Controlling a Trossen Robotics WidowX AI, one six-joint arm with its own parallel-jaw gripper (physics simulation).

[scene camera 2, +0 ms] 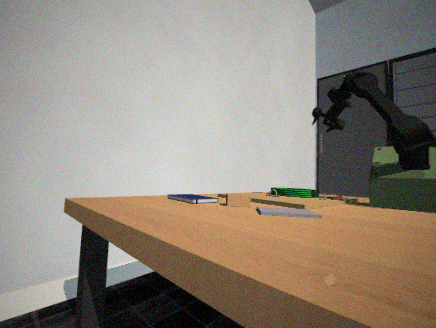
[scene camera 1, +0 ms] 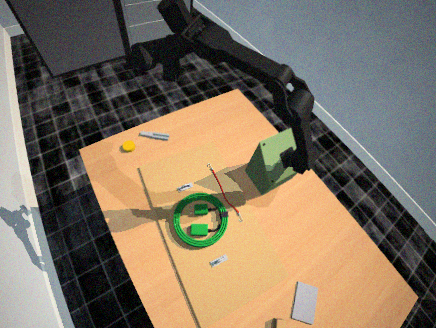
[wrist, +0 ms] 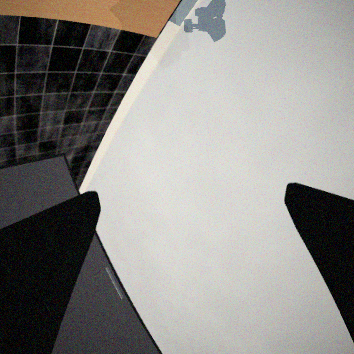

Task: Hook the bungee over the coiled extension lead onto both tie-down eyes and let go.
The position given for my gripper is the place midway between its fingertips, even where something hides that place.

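My gripper (scene camera 1: pixel 133 66) is open and it's holding nothing, and on the table there's a grey plate (scene camera 1: pixel 305 300).
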